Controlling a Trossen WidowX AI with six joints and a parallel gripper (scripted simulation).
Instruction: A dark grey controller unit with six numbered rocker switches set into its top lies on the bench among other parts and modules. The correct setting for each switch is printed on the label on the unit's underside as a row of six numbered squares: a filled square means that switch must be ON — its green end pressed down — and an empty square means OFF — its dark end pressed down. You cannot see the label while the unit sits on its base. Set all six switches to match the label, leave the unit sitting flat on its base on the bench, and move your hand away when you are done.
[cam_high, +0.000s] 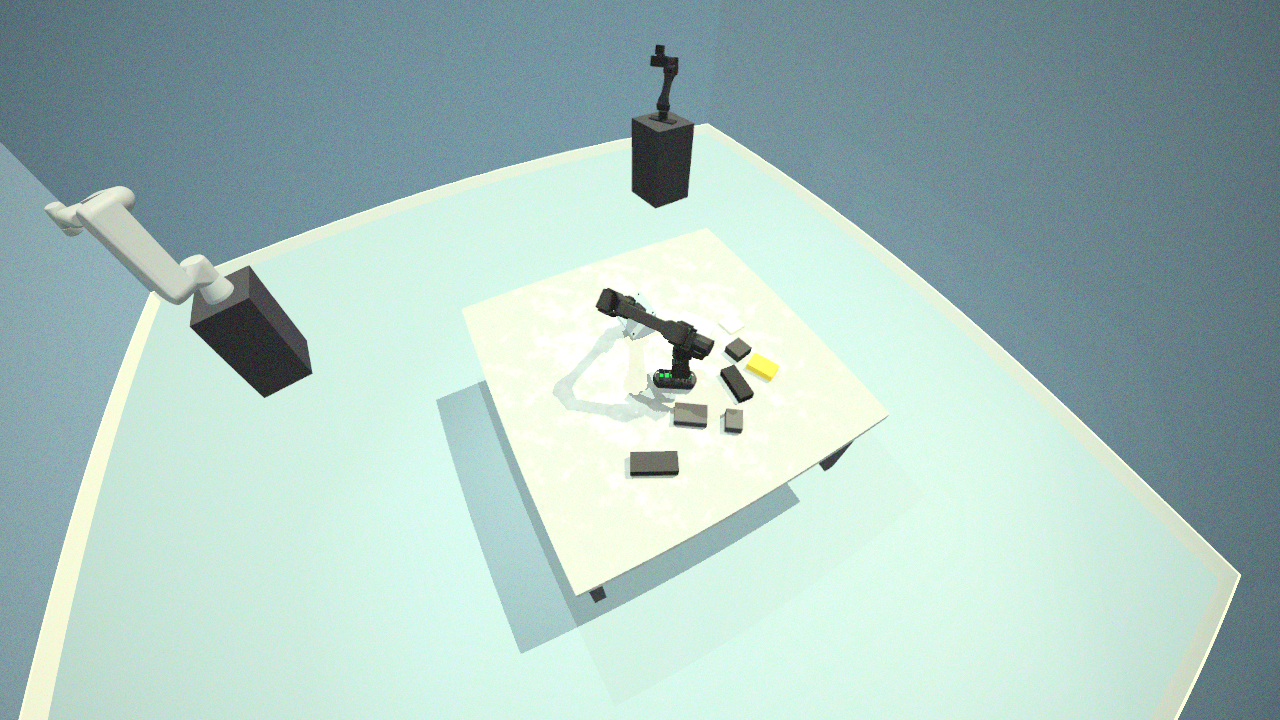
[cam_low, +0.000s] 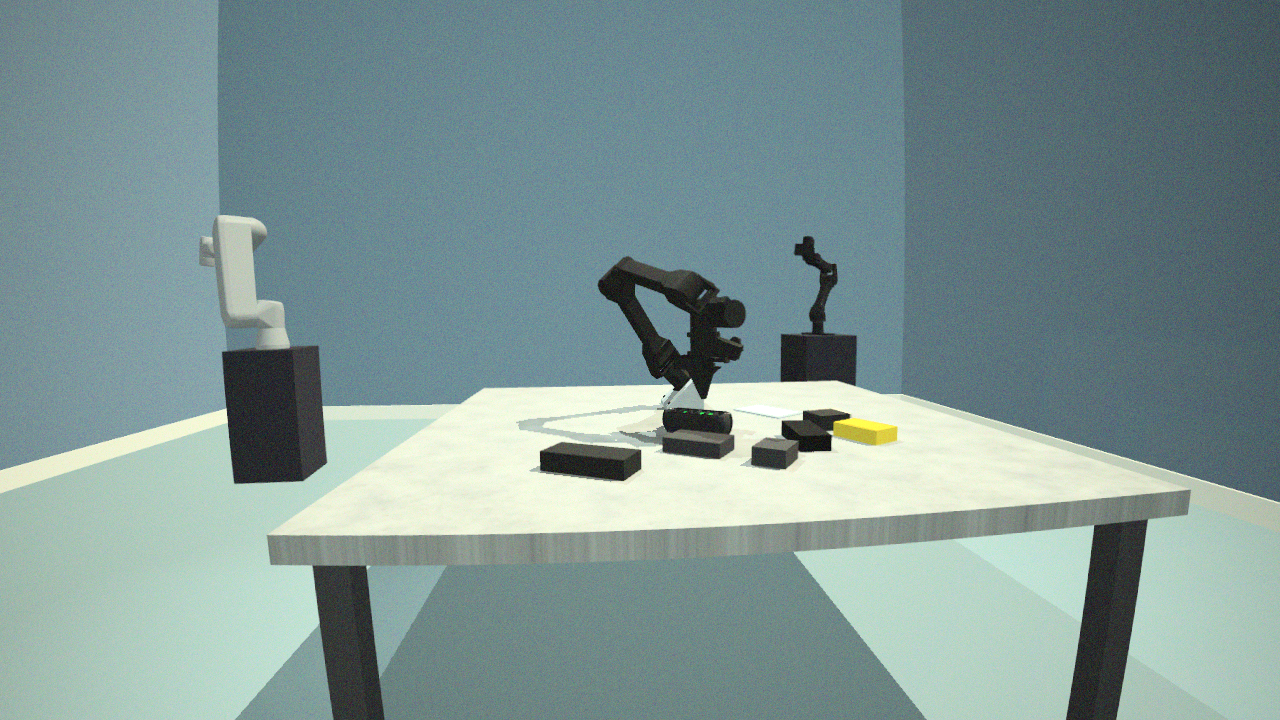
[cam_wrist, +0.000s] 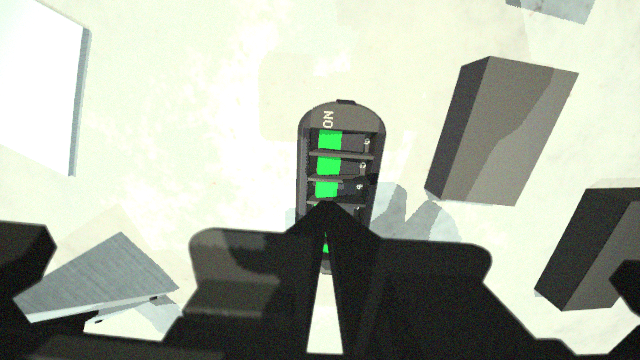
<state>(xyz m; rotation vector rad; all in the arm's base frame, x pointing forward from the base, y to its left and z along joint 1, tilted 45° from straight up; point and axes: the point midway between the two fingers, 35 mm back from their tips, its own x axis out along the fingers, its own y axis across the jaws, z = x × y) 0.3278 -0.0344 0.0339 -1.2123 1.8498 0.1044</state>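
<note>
Now: gripper tip 15 cm short of the flat grey block, 6 cm to the left of it and 6 cm above it. The rest, counted from my gripper tip: yellow block (14 cm ahead, 31 cm to the left, 6 cm below); then small grey cube (26 cm ahead, 5 cm to the left, 6 cm below); then long dark block (22 cm ahead, 27 cm to the right, 6 cm below).
</note>
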